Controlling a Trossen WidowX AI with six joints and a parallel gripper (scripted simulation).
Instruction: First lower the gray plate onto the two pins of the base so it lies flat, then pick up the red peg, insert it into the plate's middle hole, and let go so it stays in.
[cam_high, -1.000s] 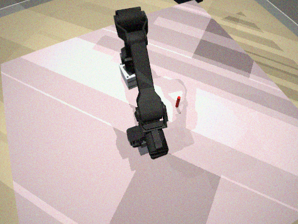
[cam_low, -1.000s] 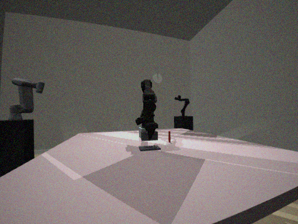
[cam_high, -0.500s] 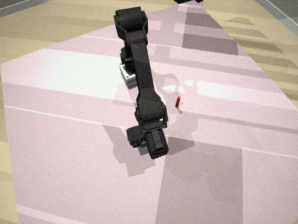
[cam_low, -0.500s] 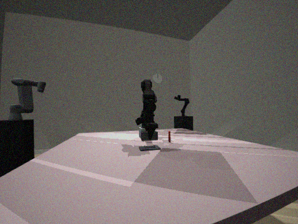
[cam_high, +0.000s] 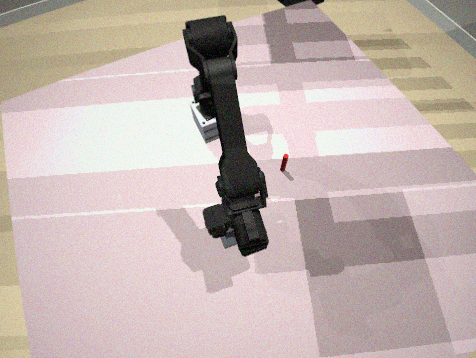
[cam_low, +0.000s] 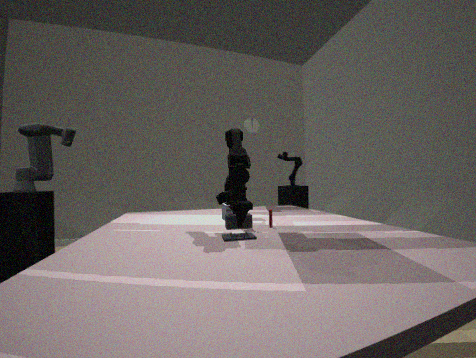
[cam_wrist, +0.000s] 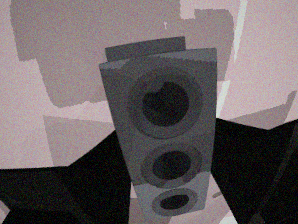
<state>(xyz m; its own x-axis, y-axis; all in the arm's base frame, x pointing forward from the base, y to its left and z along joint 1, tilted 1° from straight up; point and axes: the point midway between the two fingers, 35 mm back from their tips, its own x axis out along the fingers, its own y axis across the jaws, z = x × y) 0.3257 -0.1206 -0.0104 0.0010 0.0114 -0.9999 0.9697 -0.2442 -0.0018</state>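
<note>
Right now the base is 40 mm below my gripper tip. From my gripper tip the other things lie so: red peg 80 mm behind, 200 mm to the left; gray plate 30 mm above.
</note>
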